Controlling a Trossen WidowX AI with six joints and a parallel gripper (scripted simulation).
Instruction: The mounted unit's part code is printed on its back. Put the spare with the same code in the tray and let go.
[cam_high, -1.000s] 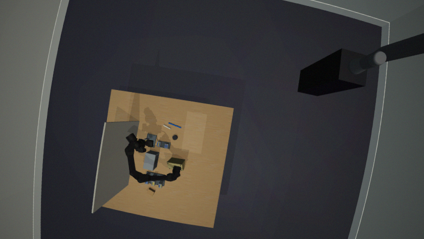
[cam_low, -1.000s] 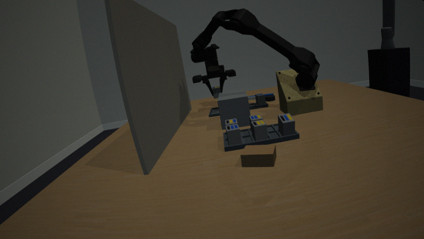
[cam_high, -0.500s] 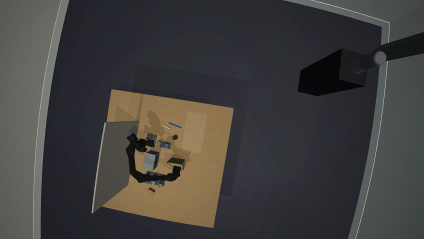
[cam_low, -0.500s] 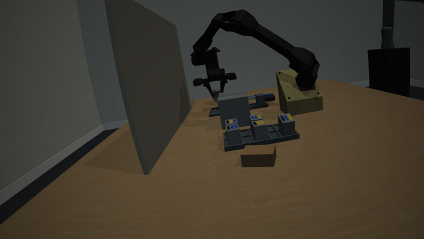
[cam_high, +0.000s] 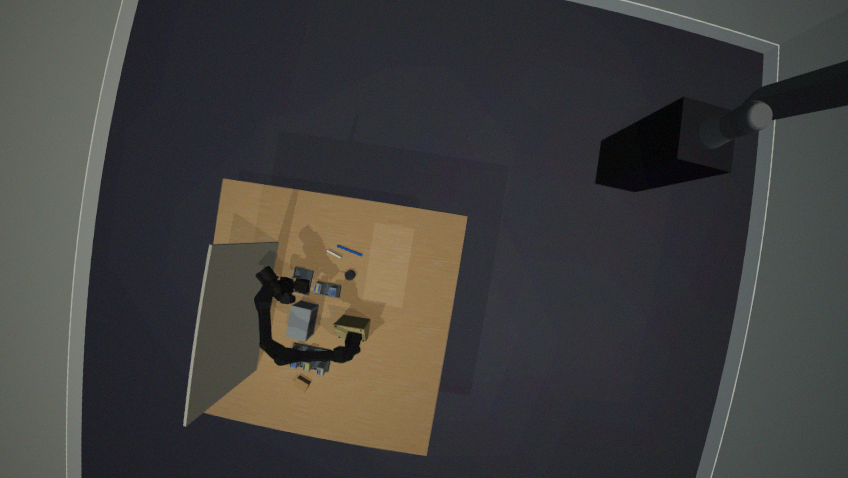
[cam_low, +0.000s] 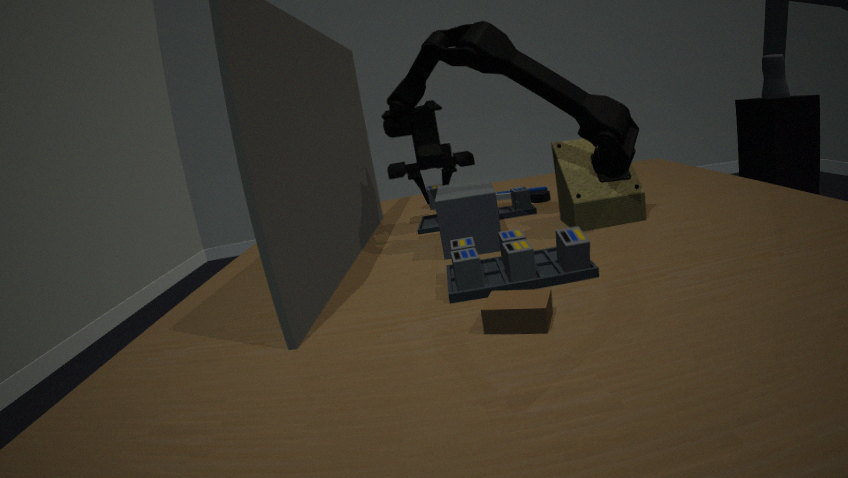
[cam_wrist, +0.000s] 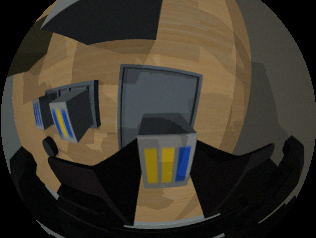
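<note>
The tray is 40 mm below my gripper tip. From my gripper tip the other things lie so: black disc (250 mm behind, 70 mm to the right, 40 mm below); then tall grey panel (170 mm ahead, 180 mm to the left, 180 mm above); then grey mounted unit (60 mm behind, 200 mm to the left).
</note>
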